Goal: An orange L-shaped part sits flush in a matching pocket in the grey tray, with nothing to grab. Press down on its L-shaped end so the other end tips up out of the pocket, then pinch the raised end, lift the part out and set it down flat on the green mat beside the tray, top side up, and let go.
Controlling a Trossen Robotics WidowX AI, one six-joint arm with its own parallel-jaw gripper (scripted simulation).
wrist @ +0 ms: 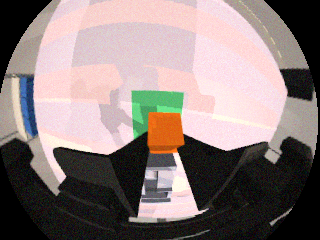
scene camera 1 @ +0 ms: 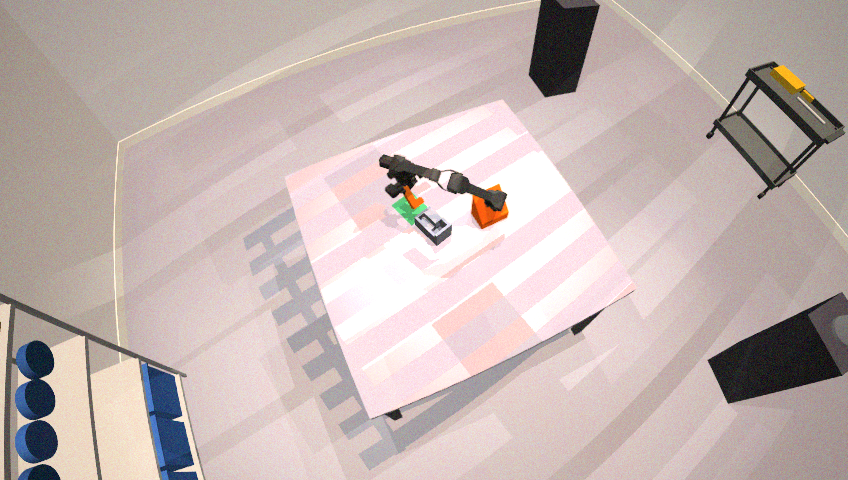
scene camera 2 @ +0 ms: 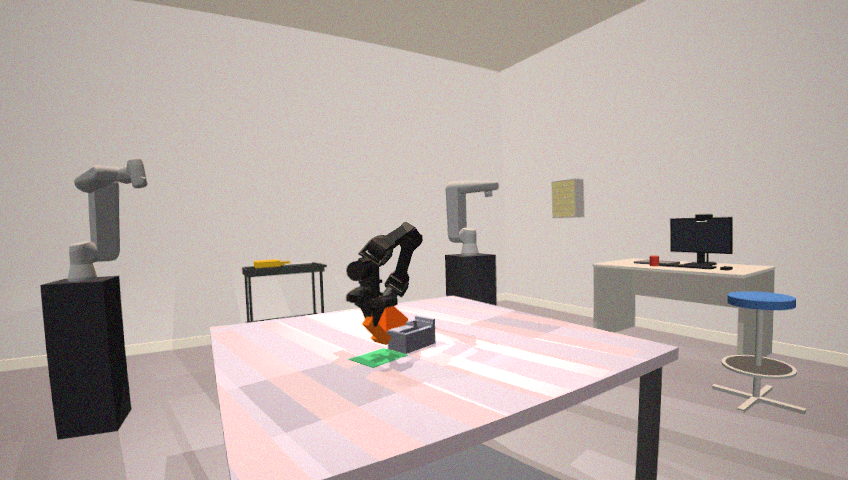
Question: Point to an orange L-shaped part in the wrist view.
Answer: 165,133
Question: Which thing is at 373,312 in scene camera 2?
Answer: The gripper.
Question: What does the gripper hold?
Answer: An orange L-shaped part.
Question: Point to a green mat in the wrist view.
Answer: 143,102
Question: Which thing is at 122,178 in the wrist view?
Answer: The gripper.
